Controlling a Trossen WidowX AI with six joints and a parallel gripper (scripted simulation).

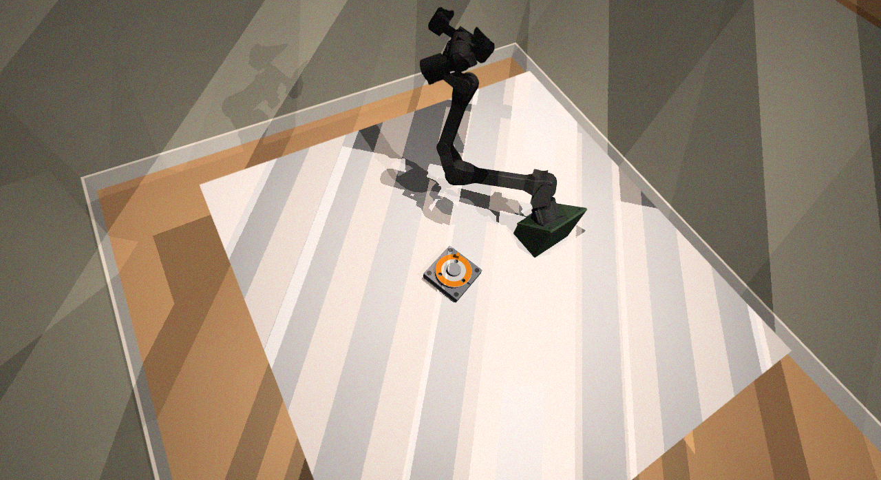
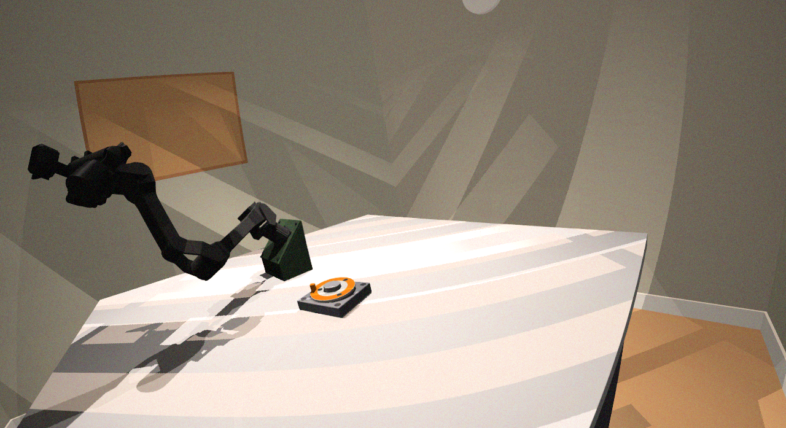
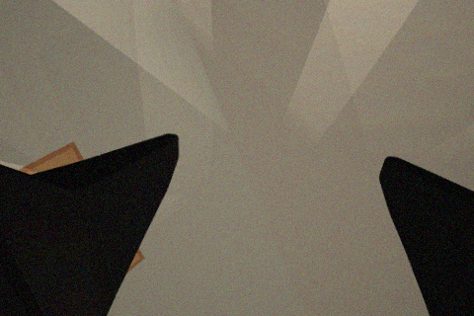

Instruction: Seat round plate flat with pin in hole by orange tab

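Right now the base is 24 cm ahead of my gripper tip, 57 cm to the left of it and 38 cm below it.
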